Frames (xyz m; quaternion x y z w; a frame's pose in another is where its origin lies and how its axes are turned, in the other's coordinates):
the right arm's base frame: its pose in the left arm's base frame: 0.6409 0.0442 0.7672 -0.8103 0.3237 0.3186 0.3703
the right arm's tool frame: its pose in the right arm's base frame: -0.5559 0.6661 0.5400 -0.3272 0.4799 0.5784 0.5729
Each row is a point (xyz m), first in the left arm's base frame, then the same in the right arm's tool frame.
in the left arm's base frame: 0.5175 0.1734 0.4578
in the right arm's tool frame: -0.0456 -0.7679 -0.4424
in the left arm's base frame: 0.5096 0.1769 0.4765
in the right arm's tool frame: -0.0398 -0.7498 -0.4503
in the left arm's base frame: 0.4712 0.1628 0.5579
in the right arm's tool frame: 0.0123 -0.6789 -0.4740
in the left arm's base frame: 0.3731 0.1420 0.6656
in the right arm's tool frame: 0.0872 -0.5522 -0.4718
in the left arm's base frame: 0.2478 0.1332 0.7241
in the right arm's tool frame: 0.1317 -0.4312 -0.4211
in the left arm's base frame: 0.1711 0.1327 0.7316
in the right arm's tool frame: 0.1420 -0.3722 -0.3725
